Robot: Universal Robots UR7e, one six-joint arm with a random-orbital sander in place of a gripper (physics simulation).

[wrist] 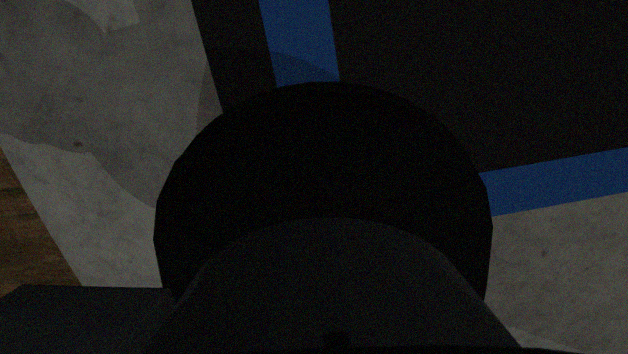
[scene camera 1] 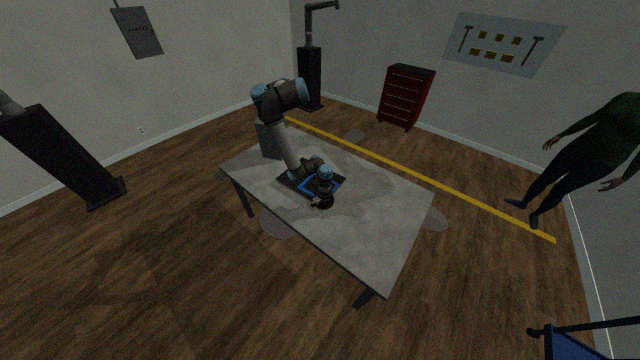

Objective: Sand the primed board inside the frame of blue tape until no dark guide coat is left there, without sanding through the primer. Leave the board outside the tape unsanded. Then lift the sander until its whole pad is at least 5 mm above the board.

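Frame: origin at the arm's base, x ahead, y left, z up, level; centimetres.
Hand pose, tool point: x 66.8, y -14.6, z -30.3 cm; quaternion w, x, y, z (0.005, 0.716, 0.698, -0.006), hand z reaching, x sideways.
Observation:
After its pixels a point has its place.
The sander (scene camera 1: 325,201) (wrist: 320,160) takes the gripper's place and has no fingers. Its round black pad covers the near corner of the blue tape frame (scene camera 1: 302,186) (wrist: 302,40) in the wrist view and overhangs table surface on both sides. The board (scene camera 1: 286,179) @[x 34.7, y -17.4, z -30.4 cm] (wrist: 480,65) @[x 59.8, y -7.8, z -30.5 cm] looks uniformly dark inside the tape where it shows. A dark strip of board also shows outside the left tape in the wrist view. A curved shadow crosses that tape just beyond the pad. The surface under the pad is hidden, and the pad's height above the board cannot be told.
The board lies on a grey table (scene camera 1: 360,235) @[x 96.1, y -15.9, z -34.8 cm] (wrist: 560,270) @[x 75.5, y 5.9, z -34.8 cm], with the arm (scene camera 1: 285,145) @[x 49.1, y -24.4, z 8.5 cm] reaching over it. A person (scene camera 1: 595,145) stands at the right beyond the yellow floor line (scene camera 1: 440,186). A red drawer cabinet (scene camera 1: 406,95) stands by the back wall.

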